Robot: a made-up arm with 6 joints.
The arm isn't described. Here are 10 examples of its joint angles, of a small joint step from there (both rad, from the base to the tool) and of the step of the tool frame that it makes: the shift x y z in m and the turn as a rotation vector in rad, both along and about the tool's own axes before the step.
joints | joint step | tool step
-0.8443 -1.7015 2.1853 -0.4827 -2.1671 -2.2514 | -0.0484 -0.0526 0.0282 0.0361 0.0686 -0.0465 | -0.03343 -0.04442 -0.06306 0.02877 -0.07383 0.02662
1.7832 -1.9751 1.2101 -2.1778 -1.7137 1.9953 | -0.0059 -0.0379 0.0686 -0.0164 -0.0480 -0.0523 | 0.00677 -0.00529 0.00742 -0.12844 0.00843 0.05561
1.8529 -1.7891 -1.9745 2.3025 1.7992 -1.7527 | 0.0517 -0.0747 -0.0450 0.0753 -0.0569 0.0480 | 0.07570 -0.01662 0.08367 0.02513 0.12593 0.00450
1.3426 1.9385 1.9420 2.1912 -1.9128 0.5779 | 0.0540 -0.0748 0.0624 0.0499 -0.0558 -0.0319 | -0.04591 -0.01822 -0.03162 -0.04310 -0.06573 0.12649
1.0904 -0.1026 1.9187 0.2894 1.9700 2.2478 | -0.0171 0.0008 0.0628 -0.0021 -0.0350 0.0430 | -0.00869 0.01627 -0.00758 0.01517 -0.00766 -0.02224
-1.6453 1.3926 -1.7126 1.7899 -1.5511 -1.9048 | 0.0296 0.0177 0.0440 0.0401 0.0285 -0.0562 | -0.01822 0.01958 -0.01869 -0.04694 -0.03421 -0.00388
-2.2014 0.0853 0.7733 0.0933 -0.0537 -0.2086 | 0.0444 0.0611 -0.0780 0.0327 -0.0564 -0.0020 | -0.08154 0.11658 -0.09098 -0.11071 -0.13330 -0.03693
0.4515 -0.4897 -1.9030 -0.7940 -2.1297 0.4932 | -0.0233 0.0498 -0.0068 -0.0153 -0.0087 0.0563 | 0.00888 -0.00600 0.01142 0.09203 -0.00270 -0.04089
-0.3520 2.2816 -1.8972 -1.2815 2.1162 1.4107 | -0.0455 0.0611 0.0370 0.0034 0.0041 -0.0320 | 0.02077 0.04620 0.04275 -0.00937 0.07725 -0.05857
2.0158 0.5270 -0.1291 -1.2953 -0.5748 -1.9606 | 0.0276 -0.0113 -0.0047 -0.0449 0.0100 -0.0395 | 0.00253 -0.03774 -0.01801 0.02302 0.00050 0.02956
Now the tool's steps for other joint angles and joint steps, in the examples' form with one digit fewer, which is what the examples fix.
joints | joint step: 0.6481 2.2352 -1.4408 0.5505 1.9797 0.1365 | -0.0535 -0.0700 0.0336 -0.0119 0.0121 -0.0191
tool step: 0.0456 -0.0226 0.0893 -0.0264 0.1174 0.0405
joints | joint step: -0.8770 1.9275 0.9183 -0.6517 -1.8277 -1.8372 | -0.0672 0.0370 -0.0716 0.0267 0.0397 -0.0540
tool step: -0.0555 0.0115 -0.0161 -0.0426 -0.0727 0.0039
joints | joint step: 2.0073 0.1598 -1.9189 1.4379 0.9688 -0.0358 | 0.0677 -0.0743 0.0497 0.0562 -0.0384 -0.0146
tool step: 0.0592 0.0142 0.0362 -0.0496 0.0569 0.0078
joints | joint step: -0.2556 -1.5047 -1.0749 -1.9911 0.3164 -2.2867 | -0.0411 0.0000 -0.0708 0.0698 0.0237 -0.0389
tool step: -0.0634 0.0589 -0.0074 -0.1407 -0.0992 -0.0026
